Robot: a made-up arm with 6 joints.
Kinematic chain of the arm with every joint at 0, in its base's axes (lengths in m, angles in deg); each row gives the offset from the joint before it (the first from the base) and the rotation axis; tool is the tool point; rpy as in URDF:
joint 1: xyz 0 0 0.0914 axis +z
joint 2: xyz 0 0 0 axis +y
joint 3: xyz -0.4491 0 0.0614 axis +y
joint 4: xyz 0.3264 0 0.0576 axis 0.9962 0 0.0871
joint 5: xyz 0 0 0 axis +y
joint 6: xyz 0.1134 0 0.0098 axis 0.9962 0 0.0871
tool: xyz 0 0 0 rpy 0 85 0
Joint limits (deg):
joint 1: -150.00..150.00
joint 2: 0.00..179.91
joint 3: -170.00..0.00
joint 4: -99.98..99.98
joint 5: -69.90..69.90
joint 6: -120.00..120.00
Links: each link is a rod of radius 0.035 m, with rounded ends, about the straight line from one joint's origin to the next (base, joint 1, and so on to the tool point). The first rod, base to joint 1, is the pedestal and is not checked.
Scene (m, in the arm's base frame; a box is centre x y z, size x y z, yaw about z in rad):
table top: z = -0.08
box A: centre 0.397 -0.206 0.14 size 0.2 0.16 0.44 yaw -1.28
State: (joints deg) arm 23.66 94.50 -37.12 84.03 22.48 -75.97
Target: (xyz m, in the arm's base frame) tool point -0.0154 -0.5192 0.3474
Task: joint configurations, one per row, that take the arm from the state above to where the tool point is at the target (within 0.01 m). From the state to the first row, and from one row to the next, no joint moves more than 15 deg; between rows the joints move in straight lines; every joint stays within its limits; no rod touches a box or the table.
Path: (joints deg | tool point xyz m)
1: 16.89 95.07 -49.30 86.69 9.71 -80.08 | 0.4288 0.1504 0.2655
2: 10.12 95.64 -61.47 89.35 -3.06 -84.18 | 0.5001 0.0832 0.3413
3: 3.36 96.20 -73.65 92.00 -15.83 -88.29 | 0.5381 0.0006 0.4252
4: -3.41 96.77 -85.82 94.66 -28.60 -92.39 | 0.5401 -0.0865 0.5099
5: -10.18 97.34 -98.00 97.32 -41.37 -96.50 | 0.5085 -0.1670 0.5892
6: -16.95 97.91 -110.18 99.98 -54.14 -100.61 | 0.4497 -0.2320 0.6580
7: -31.77 97.68 -100.88 96.74 -43.92 -95.68 | 0.4060 -0.3436 0.6065
8: -46.59 97.45 -91.58 93.51 -33.71 -90.75 | 0.3284 -0.4387 0.5474
9: -61.41 97.22 -82.29 90.27 -23.49 -85.82 | 0.2236 -0.5050 0.4826
10: -76.23 96.99 -72.99 87.04 -13.27 -80.90 | 0.1039 -0.5330 0.4147
11: -91.05 96.76 -63.69 83.80 -3.05 -75.97 | -0.0154 -0.5192 0.3474

